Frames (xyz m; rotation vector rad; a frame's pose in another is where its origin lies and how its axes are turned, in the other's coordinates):
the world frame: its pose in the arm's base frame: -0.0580 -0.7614 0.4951 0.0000 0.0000 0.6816
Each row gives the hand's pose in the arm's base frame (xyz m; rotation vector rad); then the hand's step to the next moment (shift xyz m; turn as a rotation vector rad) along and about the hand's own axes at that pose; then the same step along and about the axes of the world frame.
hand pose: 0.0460 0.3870 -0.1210 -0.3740 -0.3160 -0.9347
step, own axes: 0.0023 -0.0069 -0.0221 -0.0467 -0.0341 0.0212
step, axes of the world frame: -0.0112 -0.0104 -0.0175 -0.0283 0.0545 0.0052
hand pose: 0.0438 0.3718 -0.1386 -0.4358 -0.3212 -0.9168
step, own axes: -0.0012 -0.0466 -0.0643 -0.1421 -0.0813 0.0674
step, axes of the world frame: -0.0610 -0.0221 -0.0458 -0.0635 0.1647 0.0133
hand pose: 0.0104 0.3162 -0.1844 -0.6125 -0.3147 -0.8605
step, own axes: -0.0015 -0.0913 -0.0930 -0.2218 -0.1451 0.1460
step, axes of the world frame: -0.1193 -0.0344 -0.0397 -0.1005 0.2791 0.0597
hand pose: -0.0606 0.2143 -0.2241 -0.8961 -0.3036 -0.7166
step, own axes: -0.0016 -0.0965 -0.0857 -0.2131 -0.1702 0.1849
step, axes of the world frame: -0.1229 -0.0389 0.0058 -0.0969 0.2977 0.1028
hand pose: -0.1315 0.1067 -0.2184 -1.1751 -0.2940 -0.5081
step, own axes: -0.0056 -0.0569 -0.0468 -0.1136 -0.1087 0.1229
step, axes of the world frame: -0.0654 -0.0227 0.0258 -0.0472 0.1775 0.0781
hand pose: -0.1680 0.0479 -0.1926 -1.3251 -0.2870 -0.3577
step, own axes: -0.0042 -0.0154 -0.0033 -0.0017 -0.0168 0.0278
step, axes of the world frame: -0.0117 0.0018 0.0113 0.0084 0.0239 0.0204
